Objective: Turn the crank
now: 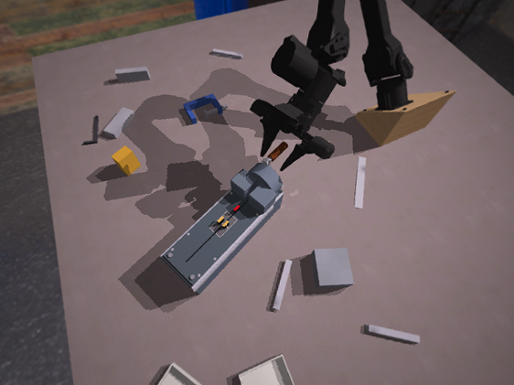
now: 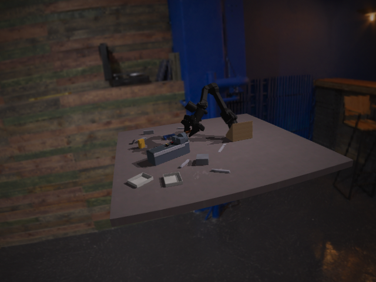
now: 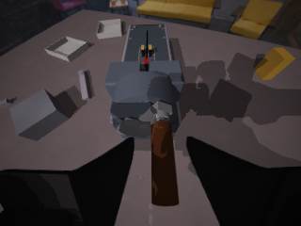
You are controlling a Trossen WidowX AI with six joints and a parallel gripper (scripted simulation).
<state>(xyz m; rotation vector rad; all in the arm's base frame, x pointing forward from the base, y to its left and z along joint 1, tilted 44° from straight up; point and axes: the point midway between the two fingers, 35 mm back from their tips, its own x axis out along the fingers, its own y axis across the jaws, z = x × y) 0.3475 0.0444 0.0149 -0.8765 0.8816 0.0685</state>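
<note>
Now: gripper tip 2 cm below the brown crank handle, 2 cm past it and 1 cm to the left of it. Also, from my gripper tip: grey block: 24 cm to the left, 7 cm below, 2 cm behind; then blue clamp: 29 cm to the right, 8 cm below, 5 cm ahead; then red pointer: 11 cm ahead, 6 cm to the left, 1 cm below.
</note>
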